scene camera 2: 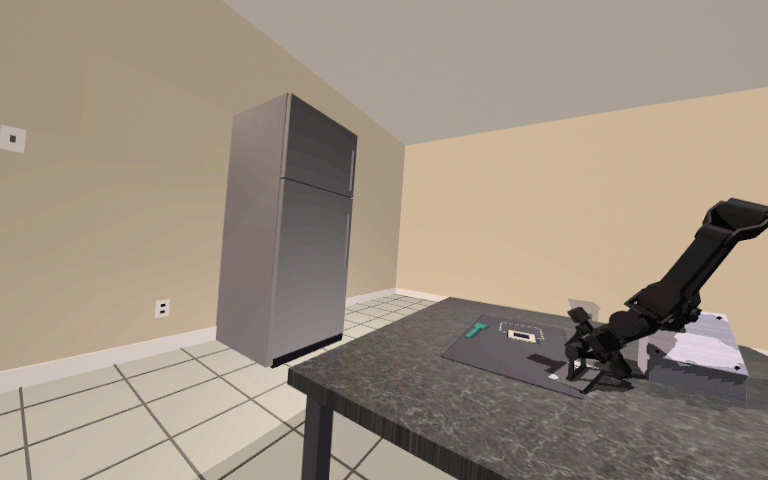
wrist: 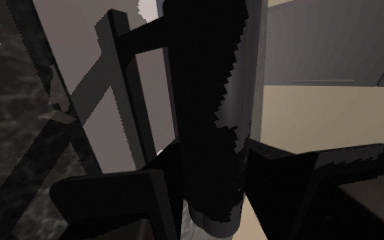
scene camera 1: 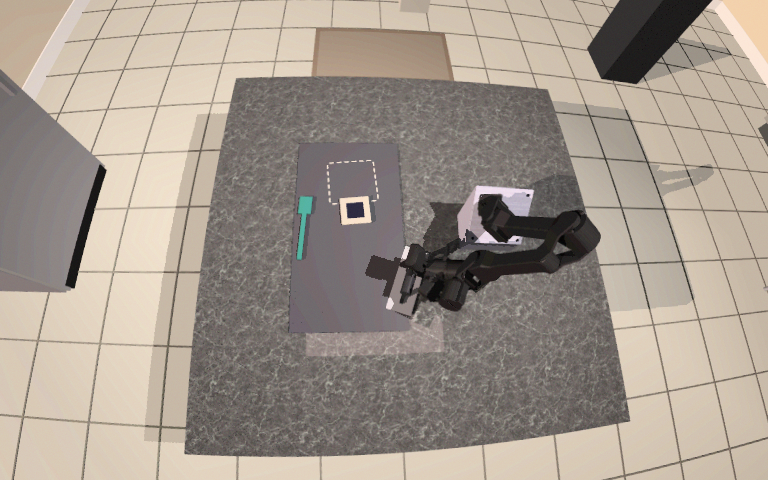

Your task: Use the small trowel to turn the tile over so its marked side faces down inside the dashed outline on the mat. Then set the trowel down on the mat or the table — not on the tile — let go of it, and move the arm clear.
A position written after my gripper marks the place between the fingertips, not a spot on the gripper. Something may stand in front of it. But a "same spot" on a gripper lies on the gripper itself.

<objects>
My gripper shows in scene camera 2, in the wrist view (203,136) and in scene camera 1. One and the same spot on my gripper: (scene camera 1: 434,271) is (scene camera 2: 603,327).
</objects>
